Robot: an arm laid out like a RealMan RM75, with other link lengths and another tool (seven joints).
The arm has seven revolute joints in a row. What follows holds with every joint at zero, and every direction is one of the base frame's.
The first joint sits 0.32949 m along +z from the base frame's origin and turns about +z.
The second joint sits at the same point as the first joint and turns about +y.
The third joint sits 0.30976 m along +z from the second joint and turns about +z.
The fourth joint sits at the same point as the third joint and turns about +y.
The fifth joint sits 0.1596 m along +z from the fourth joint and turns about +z.
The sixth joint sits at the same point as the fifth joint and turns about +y.
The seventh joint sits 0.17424 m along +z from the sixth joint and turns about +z.
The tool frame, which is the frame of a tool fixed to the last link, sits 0.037 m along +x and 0.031 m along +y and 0.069 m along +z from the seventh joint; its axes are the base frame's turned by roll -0.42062, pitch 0 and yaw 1.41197 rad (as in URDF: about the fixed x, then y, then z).
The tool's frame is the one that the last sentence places.
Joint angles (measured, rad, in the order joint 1, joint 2, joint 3, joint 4, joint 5, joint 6, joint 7), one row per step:
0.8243, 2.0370, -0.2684, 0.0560, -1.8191, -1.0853, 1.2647
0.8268, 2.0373, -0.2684, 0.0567, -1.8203, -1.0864, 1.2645
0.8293, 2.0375, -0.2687, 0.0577, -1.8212, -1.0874, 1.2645
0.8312, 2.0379, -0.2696, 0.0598, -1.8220, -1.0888, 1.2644
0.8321, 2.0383, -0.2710, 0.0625, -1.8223, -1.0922, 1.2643
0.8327, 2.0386, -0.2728, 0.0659, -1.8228, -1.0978, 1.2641
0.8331, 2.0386, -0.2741, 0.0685, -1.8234, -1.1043, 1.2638
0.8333, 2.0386, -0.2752, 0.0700, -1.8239, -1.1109, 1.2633
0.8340, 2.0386, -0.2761, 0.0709, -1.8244, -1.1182, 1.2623
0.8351, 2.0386, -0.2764, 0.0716, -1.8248, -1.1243, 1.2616
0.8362, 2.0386, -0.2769, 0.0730, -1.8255, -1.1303, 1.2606
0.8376, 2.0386, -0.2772, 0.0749, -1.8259, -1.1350, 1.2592
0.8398, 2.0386, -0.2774, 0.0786, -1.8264, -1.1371, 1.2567
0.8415, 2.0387, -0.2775, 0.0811, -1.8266, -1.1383, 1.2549
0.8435, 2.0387, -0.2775, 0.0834, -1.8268, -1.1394, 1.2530
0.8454, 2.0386, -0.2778, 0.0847, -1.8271, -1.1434, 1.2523
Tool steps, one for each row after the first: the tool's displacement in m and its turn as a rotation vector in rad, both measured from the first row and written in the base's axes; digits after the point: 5 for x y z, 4 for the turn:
-0.00138, -0.00012, -0.00035, -0.0015, 0.0004, 0.0039
-0.00274, -0.00027, -0.00071, -0.0032, 0.0010, 0.0075
-0.00404, -0.00092, -0.00138, -0.0062, 0.0023, 0.0108
-0.00538, -0.00206, -0.00201, -0.0099, 0.0051, 0.0144
-0.00704, -0.00369, -0.00263, -0.0145, 0.0093, 0.0196
-0.00867, -0.00514, -0.00286, -0.0180, 0.0137, 0.0253
-0.01014, -0.00636, -0.00286, -0.0203, 0.0176, 0.0311
-0.01189, -0.00743, -0.00268, -0.0220, 0.0214, 0.0382
-0.01360, -0.00817, -0.00244, -0.0230, 0.0249, 0.0445
-0.01531, -0.00912, -0.00240, -0.0248, 0.0283, 0.0508
-0.01693, -0.00991, -0.00245, -0.0265, 0.0312, 0.0565
-0.01847, -0.01065, -0.00301, -0.0288, 0.0327, 0.0612
-0.01959, -0.01110, -0.00342, -0.0303, 0.0336, 0.0644
-0.02077, -0.01141, -0.00375, -0.0314, 0.0343, 0.0679
-0.02240, -0.01190, -0.00368, -0.0327, 0.0368, 0.0732

